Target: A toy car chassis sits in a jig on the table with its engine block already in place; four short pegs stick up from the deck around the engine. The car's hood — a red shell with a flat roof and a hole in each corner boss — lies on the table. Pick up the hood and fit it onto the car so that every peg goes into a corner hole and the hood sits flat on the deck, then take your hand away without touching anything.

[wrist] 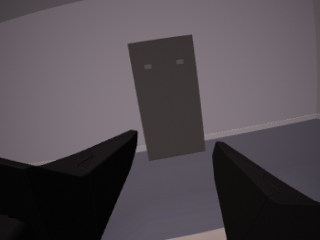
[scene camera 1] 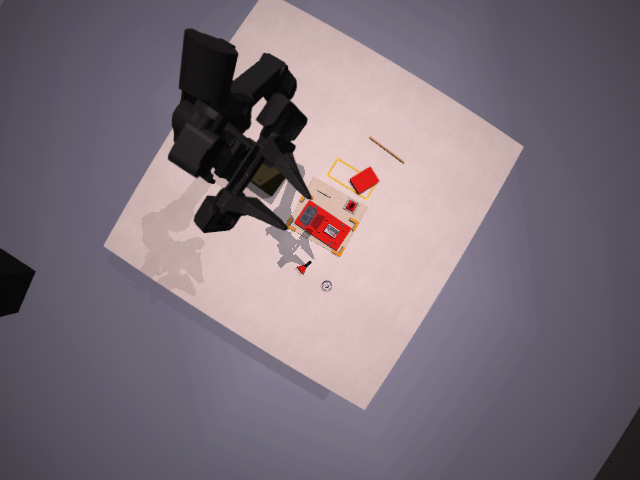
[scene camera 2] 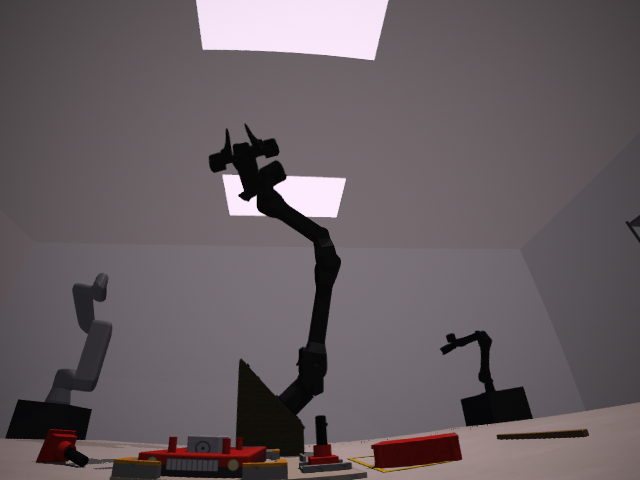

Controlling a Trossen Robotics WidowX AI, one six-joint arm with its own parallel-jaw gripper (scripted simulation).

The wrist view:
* gripper: 175,143
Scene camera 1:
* gripper: 297,214
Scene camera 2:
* gripper: 235,126
